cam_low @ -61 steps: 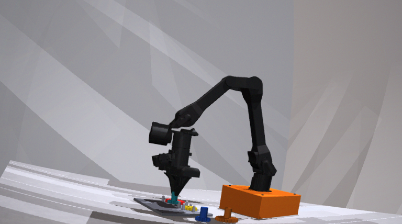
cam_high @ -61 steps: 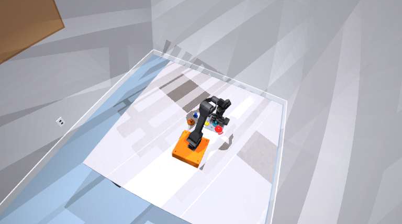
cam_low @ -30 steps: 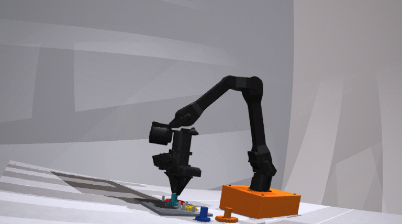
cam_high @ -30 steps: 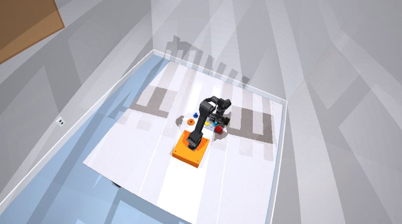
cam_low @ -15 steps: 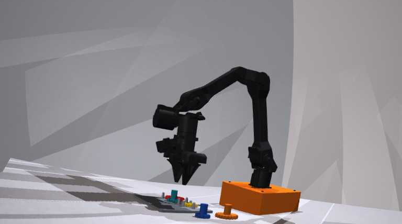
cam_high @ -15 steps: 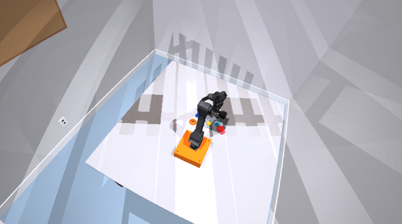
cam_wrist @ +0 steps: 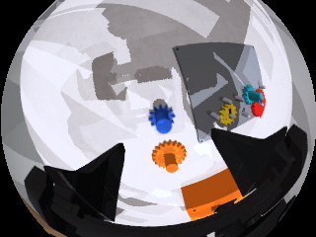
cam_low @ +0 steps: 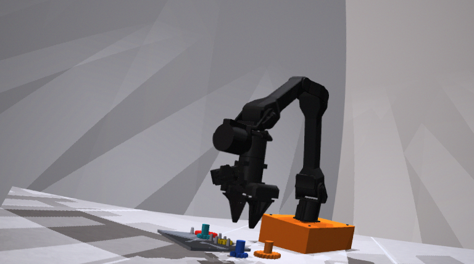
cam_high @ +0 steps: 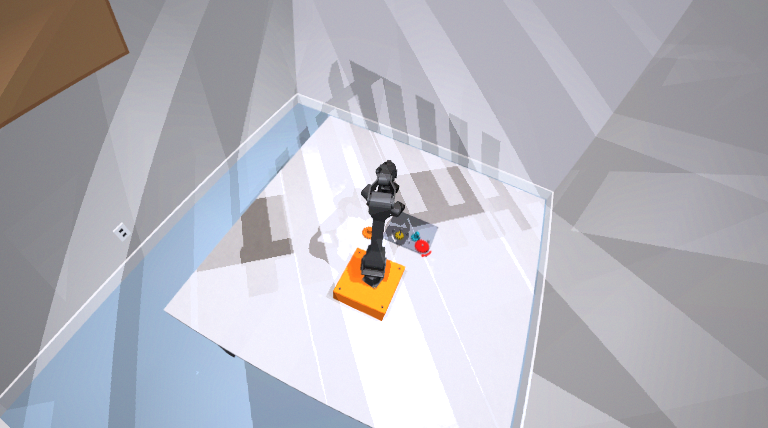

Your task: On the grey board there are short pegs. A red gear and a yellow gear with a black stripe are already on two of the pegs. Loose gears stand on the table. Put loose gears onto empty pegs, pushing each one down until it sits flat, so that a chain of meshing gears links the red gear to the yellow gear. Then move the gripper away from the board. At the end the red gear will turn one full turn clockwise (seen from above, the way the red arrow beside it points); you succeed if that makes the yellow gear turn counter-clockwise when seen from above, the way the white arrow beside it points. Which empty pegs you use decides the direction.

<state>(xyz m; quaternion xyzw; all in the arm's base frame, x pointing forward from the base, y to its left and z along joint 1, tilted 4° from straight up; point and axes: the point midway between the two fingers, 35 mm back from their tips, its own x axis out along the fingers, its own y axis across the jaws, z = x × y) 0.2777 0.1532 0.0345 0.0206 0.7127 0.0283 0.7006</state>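
My gripper tip is 60 mm above the blue gear. Round my gripper tip: yellow gear (120 mm to the right, 60 mm below, 10 mm behind); orange gear (80 mm behind, 60 mm below); teal gear (180 mm to the right, 50 mm below, 20 mm ahead).
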